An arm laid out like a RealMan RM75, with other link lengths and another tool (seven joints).
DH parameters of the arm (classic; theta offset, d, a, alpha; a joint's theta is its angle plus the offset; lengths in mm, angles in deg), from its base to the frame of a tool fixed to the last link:
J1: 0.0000 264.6 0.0 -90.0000
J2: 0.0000 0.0 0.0 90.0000
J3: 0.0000 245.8 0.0 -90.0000
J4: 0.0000 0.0 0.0 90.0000
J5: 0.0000 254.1 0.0 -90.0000
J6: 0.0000 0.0 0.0 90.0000
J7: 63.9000 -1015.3 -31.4 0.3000
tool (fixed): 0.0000 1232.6 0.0 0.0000
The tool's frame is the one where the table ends.
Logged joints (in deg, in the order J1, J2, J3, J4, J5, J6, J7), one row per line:
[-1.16, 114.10, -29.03, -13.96, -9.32, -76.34, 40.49]
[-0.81, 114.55, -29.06, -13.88, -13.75, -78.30, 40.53]
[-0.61, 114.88, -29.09, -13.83, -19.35, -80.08, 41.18]
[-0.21, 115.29, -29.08, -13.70, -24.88, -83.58, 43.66]
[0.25, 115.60, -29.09, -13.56, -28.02, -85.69, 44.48]
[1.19, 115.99, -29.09, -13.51, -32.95, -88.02, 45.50]
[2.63, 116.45, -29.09, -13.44, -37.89, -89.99, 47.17]
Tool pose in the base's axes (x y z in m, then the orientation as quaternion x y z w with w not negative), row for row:
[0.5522, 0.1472, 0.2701, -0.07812, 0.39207, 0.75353, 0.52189]
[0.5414, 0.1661, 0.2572, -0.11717, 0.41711, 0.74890, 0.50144]
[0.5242, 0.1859, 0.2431, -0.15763, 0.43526, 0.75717, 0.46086]
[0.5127, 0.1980, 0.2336, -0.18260, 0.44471, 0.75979, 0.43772]
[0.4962, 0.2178, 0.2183, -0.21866, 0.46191, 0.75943, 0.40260]
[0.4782, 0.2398, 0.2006, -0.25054, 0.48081, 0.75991, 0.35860]
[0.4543, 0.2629, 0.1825, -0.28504, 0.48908, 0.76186, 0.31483]
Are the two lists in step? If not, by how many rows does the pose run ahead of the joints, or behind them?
The pose runs 1 row ahead of the joints: the pose in row i belongs to the joints in row i + 1.
